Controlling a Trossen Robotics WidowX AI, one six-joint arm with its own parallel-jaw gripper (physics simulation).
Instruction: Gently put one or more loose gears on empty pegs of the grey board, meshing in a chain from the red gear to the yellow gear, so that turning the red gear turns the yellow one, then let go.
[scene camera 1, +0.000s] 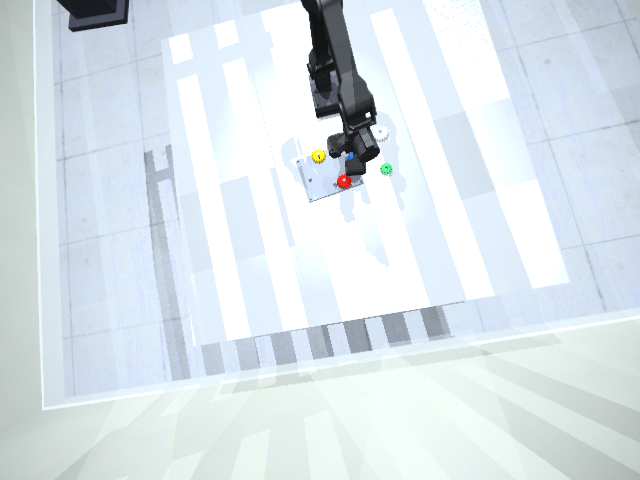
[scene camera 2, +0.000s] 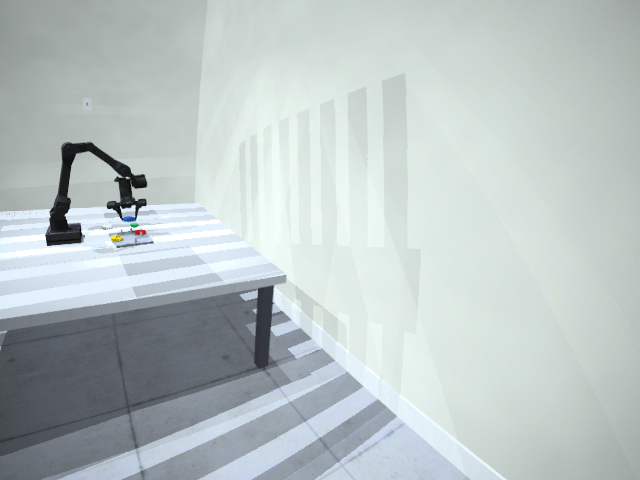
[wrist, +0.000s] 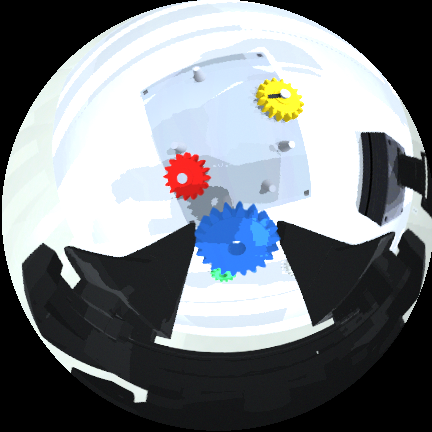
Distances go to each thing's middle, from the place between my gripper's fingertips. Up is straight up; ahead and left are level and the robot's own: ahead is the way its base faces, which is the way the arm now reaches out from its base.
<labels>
The red gear (wrist: 188, 164) lies 50 mm ahead of my hand, 30 mm to the right of it and 50 mm below it. Round my hand: blue gear (wrist: 215, 234) (10 mm to the left); yellow gear (wrist: 268, 92) (50 mm behind, 120 mm to the right, 50 mm below); grey board (scene camera 1: 323, 174) (10 mm ahead, 90 mm to the right, 70 mm below).
</labels>
